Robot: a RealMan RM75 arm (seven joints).
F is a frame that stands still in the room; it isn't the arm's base.
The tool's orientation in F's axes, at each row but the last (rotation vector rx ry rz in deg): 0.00 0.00 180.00; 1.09 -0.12 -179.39; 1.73 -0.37 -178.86; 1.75 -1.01 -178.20; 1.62 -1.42 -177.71; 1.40 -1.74 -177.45; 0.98 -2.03 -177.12; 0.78 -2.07 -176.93; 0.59 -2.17 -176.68; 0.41 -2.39 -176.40
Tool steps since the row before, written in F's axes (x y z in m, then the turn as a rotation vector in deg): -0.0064 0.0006 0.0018 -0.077 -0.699 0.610; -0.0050 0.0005 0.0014 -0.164 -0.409 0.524; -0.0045 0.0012 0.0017 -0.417 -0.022 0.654; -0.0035 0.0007 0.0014 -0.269 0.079 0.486; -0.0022 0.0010 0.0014 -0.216 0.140 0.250; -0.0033 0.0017 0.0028 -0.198 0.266 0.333; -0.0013 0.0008 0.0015 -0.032 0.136 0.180; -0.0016 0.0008 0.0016 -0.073 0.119 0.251; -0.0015 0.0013 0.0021 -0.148 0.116 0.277; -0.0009 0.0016 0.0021 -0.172 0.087 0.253
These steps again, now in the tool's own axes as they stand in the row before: 0.0064 -0.0006 0.0018 0.077 0.699 0.610; 0.0050 -0.0006 0.0015 0.162 0.408 0.525; 0.0044 -0.0013 0.0018 0.405 0.017 0.662; 0.0034 -0.0008 0.0015 0.257 -0.082 0.492; 0.0021 -0.0011 0.0015 0.206 -0.144 0.256; 0.0032 -0.0018 0.0029 0.181 -0.268 0.341; 0.0012 -0.0008 0.0015 0.023 -0.133 0.183; 0.0015 -0.0008 0.0016 0.064 -0.117 0.254; 0.0014 -0.0013 0.0021 0.139 -0.117 0.281; 0.0008 -0.0016 0.0021 0.165 -0.091 0.256
